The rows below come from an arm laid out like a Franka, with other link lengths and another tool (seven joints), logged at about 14 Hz.
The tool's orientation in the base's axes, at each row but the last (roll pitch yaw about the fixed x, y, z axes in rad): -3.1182, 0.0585, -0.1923; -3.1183, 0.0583, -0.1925; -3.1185, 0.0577, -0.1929; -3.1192, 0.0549, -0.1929; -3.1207, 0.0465, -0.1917; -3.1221, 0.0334, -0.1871; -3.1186, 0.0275, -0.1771; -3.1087, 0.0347, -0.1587; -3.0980, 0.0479, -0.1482
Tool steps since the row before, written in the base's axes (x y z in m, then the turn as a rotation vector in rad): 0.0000, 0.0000, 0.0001, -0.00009, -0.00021, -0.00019; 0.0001, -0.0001, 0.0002, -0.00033, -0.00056, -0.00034; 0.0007, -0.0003, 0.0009, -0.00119, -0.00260, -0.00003; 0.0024, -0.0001, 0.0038, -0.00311, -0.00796, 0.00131; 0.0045, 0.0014, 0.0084, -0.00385, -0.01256, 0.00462; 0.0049, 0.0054, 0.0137, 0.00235, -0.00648, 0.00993; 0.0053, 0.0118, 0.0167, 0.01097, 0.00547, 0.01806; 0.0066, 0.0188, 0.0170, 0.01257, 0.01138, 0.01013; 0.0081, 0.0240, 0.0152, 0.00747, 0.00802, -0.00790
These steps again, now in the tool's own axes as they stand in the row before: 0.0000, 0.0000, -0.0001, -0.00004, 0.00023, 0.00019; 0.0001, 0.0001, -0.0002, -0.00020, 0.00062, 0.00034; 0.0007, 0.0001, -0.0009, -0.00067, 0.00278, 0.00000; 0.0022, -0.0004, -0.0039, -0.00160, 0.00838, -0.00141; 0.0038, -0.0024, -0.0085, -0.00160, 0.01297, -0.00482; 0.0034, -0.0065, -0.0137, 0.00318, 0.00573, -0.01016; 0.0027, -0.0129, -0.0165, 0.00933, -0.00774, -0.01815; 0.0030, -0.0202, -0.0165, 0.01026, -0.01356, -0.01005; 0.0037, -0.0256, -0.0143, 0.00658, -0.00870, 0.00798
